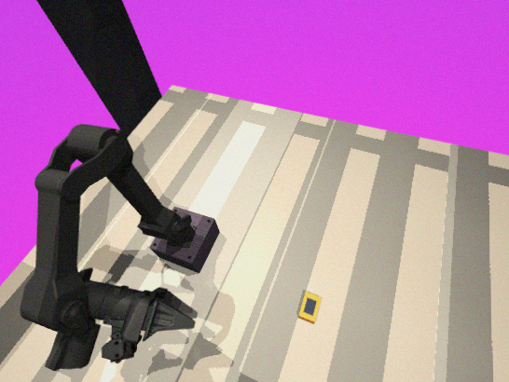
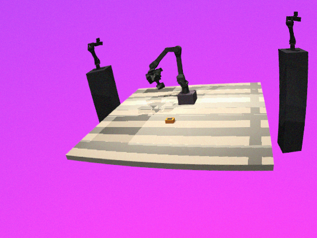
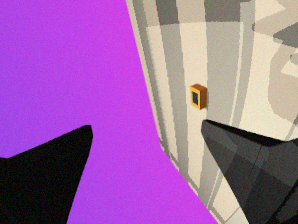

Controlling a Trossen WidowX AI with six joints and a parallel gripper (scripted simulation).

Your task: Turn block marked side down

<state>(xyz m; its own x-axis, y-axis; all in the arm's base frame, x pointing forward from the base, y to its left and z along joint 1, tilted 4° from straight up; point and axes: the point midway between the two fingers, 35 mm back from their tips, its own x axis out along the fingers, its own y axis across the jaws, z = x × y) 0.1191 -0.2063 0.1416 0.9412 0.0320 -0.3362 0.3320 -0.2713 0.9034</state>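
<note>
Right now the block is 21 cm ahead of my gripper tip, 10 cm to the left of it and 20 cm below it.
</note>
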